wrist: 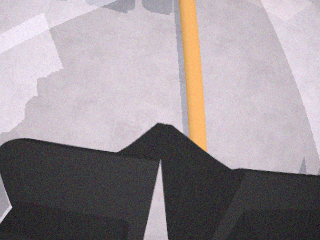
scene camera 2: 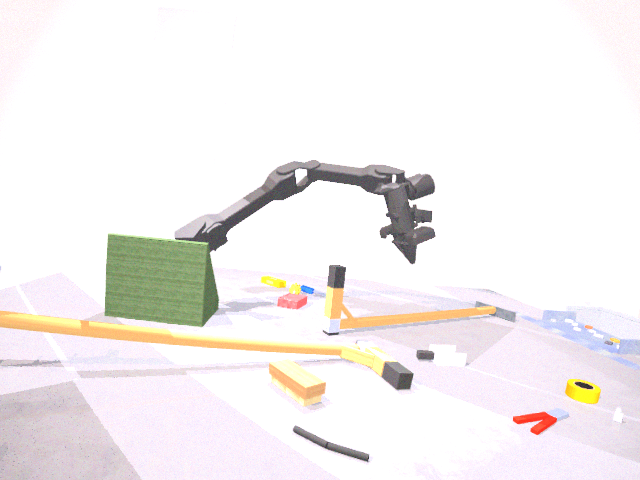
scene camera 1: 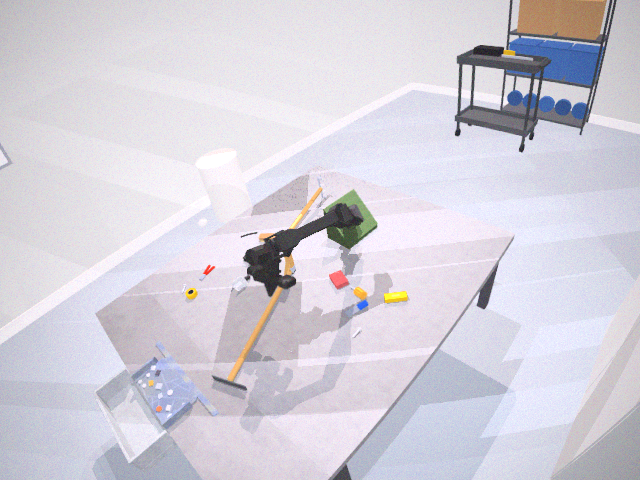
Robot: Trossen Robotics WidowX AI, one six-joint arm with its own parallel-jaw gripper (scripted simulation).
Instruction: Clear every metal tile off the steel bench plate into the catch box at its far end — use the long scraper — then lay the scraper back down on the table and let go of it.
Path:
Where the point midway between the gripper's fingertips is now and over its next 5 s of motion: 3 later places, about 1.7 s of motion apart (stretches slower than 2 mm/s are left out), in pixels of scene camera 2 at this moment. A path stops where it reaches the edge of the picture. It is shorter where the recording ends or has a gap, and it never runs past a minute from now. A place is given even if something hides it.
My gripper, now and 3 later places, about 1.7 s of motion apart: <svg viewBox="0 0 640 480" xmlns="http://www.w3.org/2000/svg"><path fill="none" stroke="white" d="M413 264L405 309L415 318L429 322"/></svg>

